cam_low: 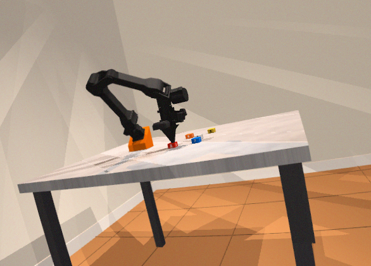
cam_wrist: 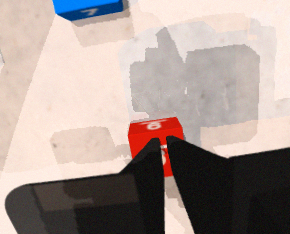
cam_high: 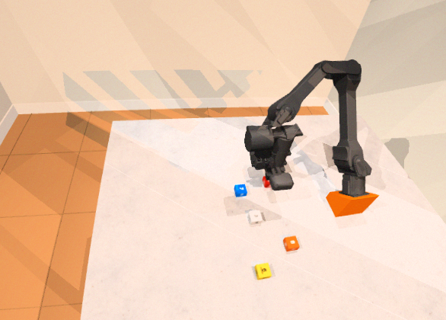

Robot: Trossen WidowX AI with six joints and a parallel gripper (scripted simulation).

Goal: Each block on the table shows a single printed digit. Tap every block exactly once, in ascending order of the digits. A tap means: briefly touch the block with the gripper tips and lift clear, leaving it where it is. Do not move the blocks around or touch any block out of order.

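Now: gripper tip 10 mm past the red block and 10 mm above it. The rest, counted from my gripper tip: white block: 80 mm ahead, 120 mm to the left, 10 mm below; orange block: 10 mm ahead, 210 mm to the left, 10 mm below; blue block: 100 mm ahead, 20 mm to the left, 10 mm below.
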